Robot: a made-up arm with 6 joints.
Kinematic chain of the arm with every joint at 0, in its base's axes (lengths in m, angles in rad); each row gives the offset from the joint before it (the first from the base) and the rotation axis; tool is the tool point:
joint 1: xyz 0 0 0.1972 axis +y
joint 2: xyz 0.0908 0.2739 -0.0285 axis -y
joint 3: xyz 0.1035 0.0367 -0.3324 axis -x
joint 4: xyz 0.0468 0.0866 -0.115 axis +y
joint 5: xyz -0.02 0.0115 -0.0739 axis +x
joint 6: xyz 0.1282 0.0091 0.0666 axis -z
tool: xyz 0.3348 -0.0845 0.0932
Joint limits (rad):
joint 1: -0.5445..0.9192
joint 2: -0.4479..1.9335
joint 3: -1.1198..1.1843
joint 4: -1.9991..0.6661
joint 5: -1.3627..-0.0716
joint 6: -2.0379..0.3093
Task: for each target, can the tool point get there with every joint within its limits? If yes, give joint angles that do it. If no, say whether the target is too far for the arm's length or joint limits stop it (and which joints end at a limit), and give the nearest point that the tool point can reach.
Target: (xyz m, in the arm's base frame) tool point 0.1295 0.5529 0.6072
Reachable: yes | joints -0.1907 1.2637 -0.6010 -1.3929 -0.9604 -1.2019
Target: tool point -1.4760 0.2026 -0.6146
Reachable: no: too far | nearest point -0.8599 0.2576 -0.3460 | short by 0.674 m
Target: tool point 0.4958 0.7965 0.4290
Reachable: yes | joints -0.4090 0.5147 -0.7695 -0.2002 -0.7170 -1.4275
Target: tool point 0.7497 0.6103 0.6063
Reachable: yes | joints -0.4072 0.8658 -0.0546 0.1962 -0.4816 -0.6130
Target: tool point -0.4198 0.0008 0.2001
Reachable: no: joint limits stop it (at a limit: joint 1, joint 2, joint 3, joint 4, joint 5, joint 6) | nearest point -0.2809 0.0945 0.1507 | short by 0.175 m
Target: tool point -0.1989 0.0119 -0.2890
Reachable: no: joint limits stop it (at a limit: joint 1, joint 2, joint 3, joint 5, joint 6) | nearest point -0.1725 0.0519 -0.2721 | short by 0.051 m
